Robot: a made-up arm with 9 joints. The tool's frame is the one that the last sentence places.
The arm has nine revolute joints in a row. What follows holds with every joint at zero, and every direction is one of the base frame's. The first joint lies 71 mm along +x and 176 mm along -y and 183 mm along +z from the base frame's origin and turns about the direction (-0.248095, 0.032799, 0.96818). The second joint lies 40 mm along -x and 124 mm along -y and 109 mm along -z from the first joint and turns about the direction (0.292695, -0.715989, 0.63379). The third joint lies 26 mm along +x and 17 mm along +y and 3 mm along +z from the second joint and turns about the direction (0.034, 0.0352, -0.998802). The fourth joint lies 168 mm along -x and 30 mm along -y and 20 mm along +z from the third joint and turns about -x. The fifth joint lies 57 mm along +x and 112 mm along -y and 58 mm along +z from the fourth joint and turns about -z. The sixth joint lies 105 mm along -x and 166 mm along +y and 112 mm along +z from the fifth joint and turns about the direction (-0.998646, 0.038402, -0.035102). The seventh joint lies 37 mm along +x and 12 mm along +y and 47 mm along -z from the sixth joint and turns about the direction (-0.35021, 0.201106, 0.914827). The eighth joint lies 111 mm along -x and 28 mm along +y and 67 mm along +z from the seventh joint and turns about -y. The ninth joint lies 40 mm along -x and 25 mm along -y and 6 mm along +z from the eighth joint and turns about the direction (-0.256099, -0.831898, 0.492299). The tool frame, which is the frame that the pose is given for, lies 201 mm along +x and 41 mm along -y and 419 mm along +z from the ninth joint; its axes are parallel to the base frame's.
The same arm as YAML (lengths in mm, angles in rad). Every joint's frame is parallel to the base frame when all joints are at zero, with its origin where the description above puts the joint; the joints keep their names.
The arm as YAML. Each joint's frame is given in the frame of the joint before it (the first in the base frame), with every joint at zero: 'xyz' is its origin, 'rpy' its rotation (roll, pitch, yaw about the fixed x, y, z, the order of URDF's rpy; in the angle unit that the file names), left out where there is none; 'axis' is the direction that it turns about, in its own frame. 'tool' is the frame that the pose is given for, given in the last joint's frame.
units:
  length: mm
  angle: rad
joints:
  - name: joint 1
    type: revolute
    origin:
      xyz: [71.0, -176.0, 183.0]
    axis: [-0.248095, 0.032799, 0.96818]
  - name: joint 2
    type: revolute
    origin:
      xyz: [-40.0, -124.0, -109.0]
    axis: [0.292695, -0.715989, 0.63379]
  - name: joint 3
    type: revolute
    origin:
      xyz: [26.0, 17.0, 3.0]
    axis: [0.034, 0.0352, -0.998802]
  - name: joint 4
    type: revolute
    origin:
      xyz: [-168.0, -30.0, 20.0]
    axis: "-x"
  - name: joint 5
    type: revolute
    origin:
      xyz: [57.0, -112.0, 58.0]
    axis: "-z"
  - name: joint 6
    type: revolute
    origin:
      xyz: [-105.0, 166.0, 112.0]
    axis: [-0.998646, 0.038402, -0.035102]
  - name: joint 7
    type: revolute
    origin:
      xyz: [37.0, 12.0, -47.0]
    axis: [-0.35021, 0.201106, 0.914827]
  - name: joint 8
    type: revolute
    origin:
      xyz: [-111.0, 28.0, 67.0]
    axis: "-y"
  - name: joint 9
    type: revolute
    origin:
      xyz: [-40.0, -25.0, 6.0]
    axis: [-0.256099, -0.831898, 0.492299]
tool:
  origin:
    xyz: [201.0, -41.0, 419.0]

